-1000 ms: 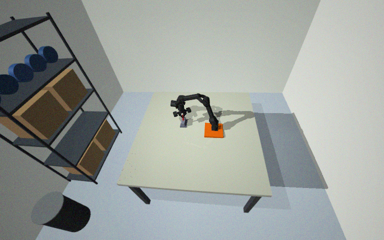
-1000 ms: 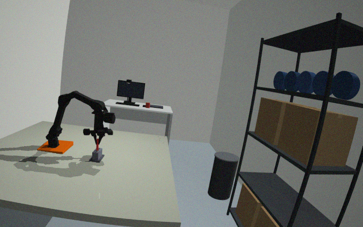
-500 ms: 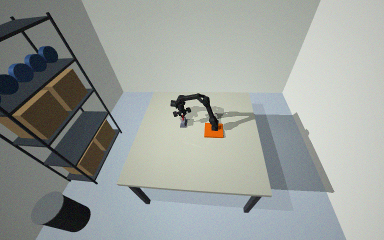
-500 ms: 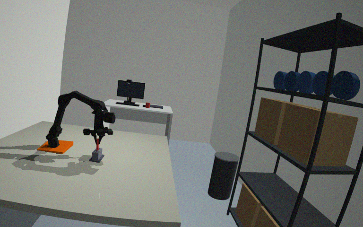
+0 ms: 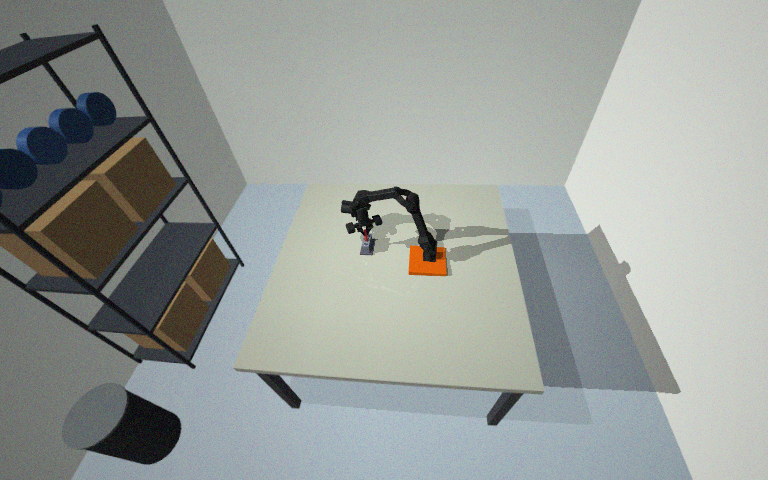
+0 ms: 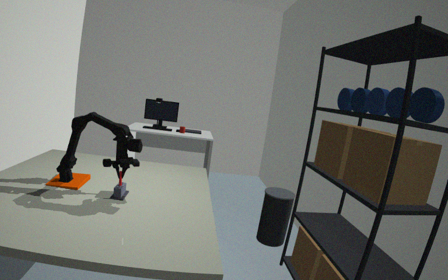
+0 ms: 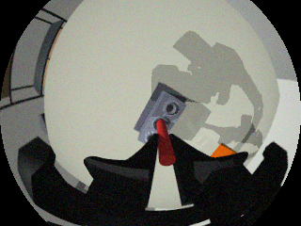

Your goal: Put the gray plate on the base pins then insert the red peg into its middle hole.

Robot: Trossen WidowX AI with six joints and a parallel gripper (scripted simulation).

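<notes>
My gripper tip is right at the red peg. Round my gripper tip: dark base (9 cm below); gray plate (5 cm below).
</notes>
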